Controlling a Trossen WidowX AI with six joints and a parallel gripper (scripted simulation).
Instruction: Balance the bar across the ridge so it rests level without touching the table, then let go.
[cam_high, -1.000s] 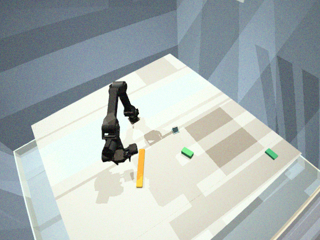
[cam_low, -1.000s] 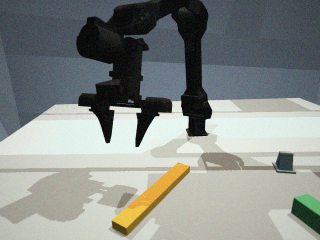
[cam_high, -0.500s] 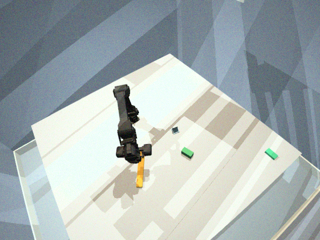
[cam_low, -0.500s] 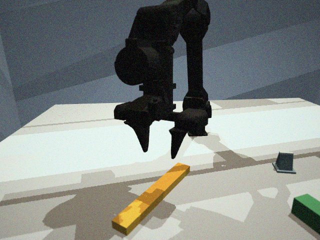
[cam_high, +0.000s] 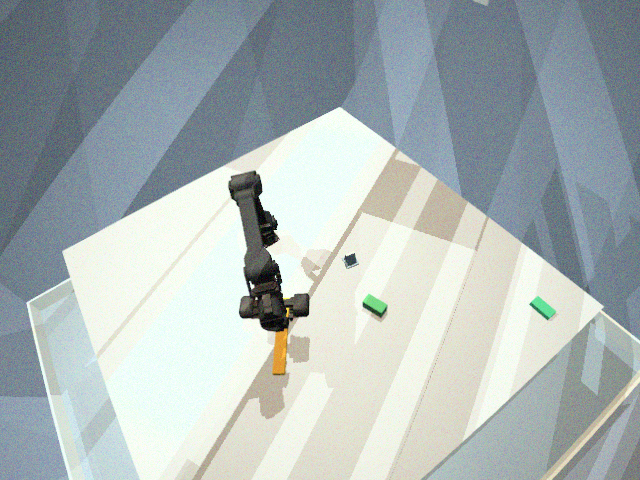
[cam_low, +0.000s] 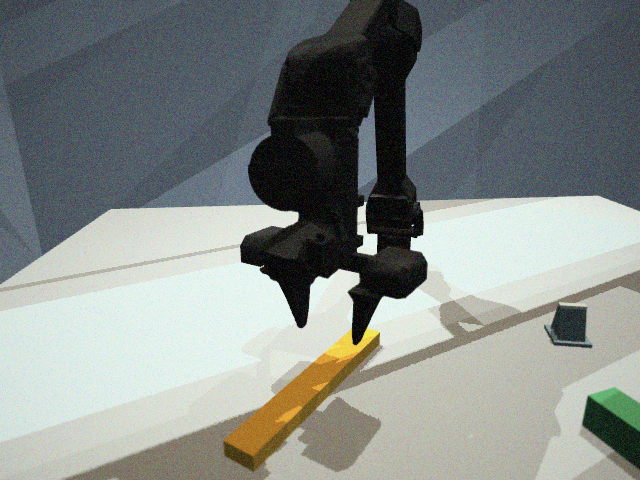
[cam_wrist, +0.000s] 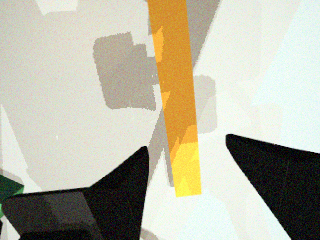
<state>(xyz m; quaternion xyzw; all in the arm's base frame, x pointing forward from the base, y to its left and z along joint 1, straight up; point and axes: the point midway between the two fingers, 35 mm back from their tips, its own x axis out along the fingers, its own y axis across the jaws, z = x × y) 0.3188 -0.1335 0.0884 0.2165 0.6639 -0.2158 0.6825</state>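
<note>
Right now the orange-yellow bar is 5 cm below my gripper tip, 2 cm to the right of it and 2 cm ahead of it.
</note>
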